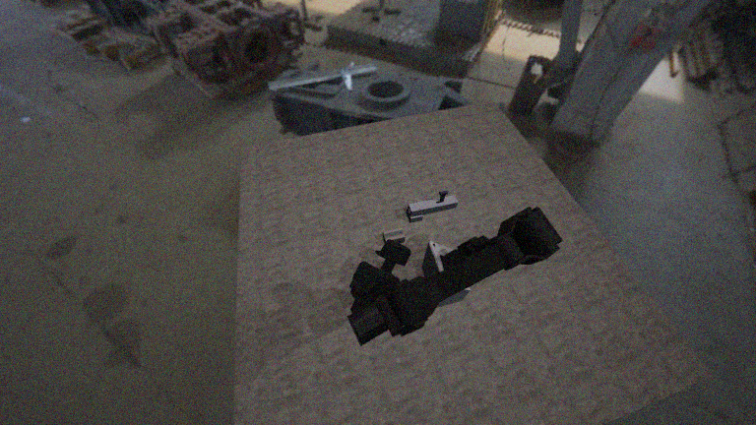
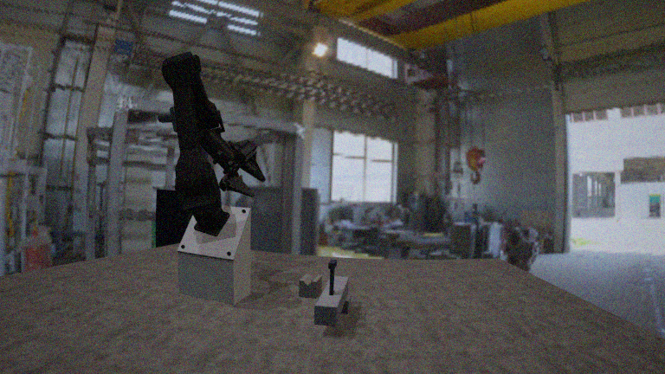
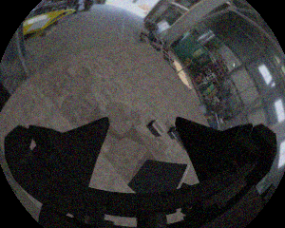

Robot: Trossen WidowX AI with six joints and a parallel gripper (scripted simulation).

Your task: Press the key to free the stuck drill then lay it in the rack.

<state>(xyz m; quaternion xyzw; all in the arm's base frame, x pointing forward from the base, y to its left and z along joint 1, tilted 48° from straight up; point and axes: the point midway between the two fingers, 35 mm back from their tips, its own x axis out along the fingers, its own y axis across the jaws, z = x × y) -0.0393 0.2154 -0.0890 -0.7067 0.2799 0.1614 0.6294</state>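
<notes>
The dark key is 290 mm ahead of my gripper tip, 280 mm to the right of it and 150 mm below it. From my gripper tip the other things lie so: drill: 280 mm ahead, 230 mm to the right, 200 mm below; then grey holder block: 290 mm ahead, 250 mm to the right, 210 mm below; then grey rack: 190 mm ahead, 100 mm to the right, 220 mm below.
</notes>
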